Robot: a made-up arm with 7 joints. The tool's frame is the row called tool. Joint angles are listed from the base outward. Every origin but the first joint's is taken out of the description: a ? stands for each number. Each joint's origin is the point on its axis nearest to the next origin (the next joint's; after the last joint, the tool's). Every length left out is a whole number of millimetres.
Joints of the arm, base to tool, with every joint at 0 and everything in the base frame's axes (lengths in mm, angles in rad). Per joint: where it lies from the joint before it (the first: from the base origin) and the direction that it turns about. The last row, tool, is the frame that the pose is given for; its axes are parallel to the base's.
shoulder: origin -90 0 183 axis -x
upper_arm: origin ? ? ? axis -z
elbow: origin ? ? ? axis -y
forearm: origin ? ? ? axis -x
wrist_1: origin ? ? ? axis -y
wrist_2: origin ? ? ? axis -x
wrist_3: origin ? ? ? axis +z
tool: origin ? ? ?
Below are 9 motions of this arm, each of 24 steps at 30 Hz.
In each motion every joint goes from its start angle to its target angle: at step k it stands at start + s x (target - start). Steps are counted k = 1, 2, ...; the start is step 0. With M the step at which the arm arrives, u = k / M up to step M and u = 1 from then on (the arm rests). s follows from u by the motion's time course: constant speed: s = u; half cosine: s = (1 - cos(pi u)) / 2; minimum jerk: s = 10 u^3 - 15 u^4 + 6 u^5.
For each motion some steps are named. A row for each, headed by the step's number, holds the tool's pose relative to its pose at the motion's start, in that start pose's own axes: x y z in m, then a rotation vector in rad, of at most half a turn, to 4 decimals.
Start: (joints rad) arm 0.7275 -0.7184 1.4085 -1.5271 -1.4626 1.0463 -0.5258
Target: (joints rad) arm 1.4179 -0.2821 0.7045 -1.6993 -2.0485 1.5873 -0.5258
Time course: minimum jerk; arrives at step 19
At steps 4, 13, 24:
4: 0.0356 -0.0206 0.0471 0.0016 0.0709 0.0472
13: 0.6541 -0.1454 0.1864 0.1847 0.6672 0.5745
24: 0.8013 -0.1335 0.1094 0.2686 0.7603 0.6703

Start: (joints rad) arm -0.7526 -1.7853 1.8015 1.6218 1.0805 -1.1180 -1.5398
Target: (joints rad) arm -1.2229 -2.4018 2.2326 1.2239 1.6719 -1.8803 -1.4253
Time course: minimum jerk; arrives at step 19
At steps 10, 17, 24:
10: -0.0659 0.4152 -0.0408 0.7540 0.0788 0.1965
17: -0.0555 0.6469 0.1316 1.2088 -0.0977 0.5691
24: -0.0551 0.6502 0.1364 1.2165 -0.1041 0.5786

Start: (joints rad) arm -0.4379 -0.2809 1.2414 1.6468 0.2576 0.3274 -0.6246
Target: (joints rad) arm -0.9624 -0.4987 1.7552 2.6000 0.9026 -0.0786 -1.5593
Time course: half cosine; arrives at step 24
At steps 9, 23, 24:
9: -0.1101 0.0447 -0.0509 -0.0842 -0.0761 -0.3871
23: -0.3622 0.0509 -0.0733 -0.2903 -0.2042 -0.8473
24: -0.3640 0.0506 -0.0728 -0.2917 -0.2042 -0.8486

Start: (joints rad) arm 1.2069 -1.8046 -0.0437 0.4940 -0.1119 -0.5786 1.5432
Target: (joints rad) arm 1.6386 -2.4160 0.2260 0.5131 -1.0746 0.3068 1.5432
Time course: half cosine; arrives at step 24
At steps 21, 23, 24:
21: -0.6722 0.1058 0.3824 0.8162 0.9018 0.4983
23: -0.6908 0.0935 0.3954 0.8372 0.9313 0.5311
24: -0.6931 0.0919 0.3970 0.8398 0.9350 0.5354

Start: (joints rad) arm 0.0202 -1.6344 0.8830 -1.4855 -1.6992 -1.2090 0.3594
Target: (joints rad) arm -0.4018 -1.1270 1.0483 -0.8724 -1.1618 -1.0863 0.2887
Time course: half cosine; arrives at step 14
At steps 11, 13, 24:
11: 0.9180 -0.6495 0.7257 -0.9245 -0.8918 0.4574
13: 0.9837 -0.6499 0.8511 -1.0248 -0.9866 0.5188
24: 0.9915 -0.6488 0.8675 -1.0377 -0.9990 0.5269

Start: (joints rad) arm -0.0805 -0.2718 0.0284 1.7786 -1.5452 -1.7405 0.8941
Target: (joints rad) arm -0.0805 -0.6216 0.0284 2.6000 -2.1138 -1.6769 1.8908
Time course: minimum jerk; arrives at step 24
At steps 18, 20, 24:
18: 0.7144 -0.3784 0.1912 -0.6175 -0.4376 0.7298
20: 0.7681 -0.3852 0.2192 -0.6669 -0.4696 0.7748
24: 0.7957 -0.3876 0.2345 -0.6928 -0.4862 0.7976

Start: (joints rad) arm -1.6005 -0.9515 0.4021 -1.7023 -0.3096 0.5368 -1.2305
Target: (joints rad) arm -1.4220 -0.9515 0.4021 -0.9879 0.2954 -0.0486 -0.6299
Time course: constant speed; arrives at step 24
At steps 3, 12, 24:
3: -0.0138 0.0452 -0.0316 0.0315 -0.0334 0.0010
12: -0.0070 0.1839 -0.1359 0.1304 -0.1817 0.0707
24: 0.0956 0.3516 -0.2615 0.2041 -0.4565 0.3356

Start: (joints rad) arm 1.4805 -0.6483 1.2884 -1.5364 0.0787 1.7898 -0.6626
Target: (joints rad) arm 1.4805 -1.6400 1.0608 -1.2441 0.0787 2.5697 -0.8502
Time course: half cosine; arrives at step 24
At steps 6, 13, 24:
6: 0.1194 -0.0806 -0.0476 -0.0317 0.0062 0.0258
13: 0.4694 -0.2265 -0.2706 -0.0842 -0.0321 0.1315
24: 0.7971 -0.2146 -0.5987 -0.0533 -0.1618 0.2445

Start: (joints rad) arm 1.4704 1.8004 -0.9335 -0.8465 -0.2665 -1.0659 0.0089
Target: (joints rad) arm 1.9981 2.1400 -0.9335 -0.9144 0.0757 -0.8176 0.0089
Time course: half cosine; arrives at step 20
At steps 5, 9, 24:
5: -0.0045 -0.0236 0.0252 0.0121 -0.0026 0.1254
9: -0.0094 -0.0603 0.0759 0.0486 -0.0150 0.3517
24: -0.0140 -0.1110 0.2014 0.1896 -0.0673 0.7739

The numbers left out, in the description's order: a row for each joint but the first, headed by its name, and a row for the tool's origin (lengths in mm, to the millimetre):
upper_arm: 0 36 82
elbow: -296 -95 0
forearm: -296 0 286
wrist_1: 0 477 47
wrist_2: 8 0 43
wrist_3: 0 -110 -392
tool: -3 -112 0

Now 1 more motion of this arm.
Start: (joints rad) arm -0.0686 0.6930 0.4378 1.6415 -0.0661 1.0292 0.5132
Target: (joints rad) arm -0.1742 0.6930 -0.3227 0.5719 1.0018 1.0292 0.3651
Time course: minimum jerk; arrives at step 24
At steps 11, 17, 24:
11: 0.0485 -0.1174 -0.0925 0.2761 -0.6217 -0.2420
17: 0.1675 -0.2137 -0.1790 0.8043 -0.9498 -0.4159
24: 0.2246 -0.2376 -0.1988 1.0220 -0.9668 -0.4538

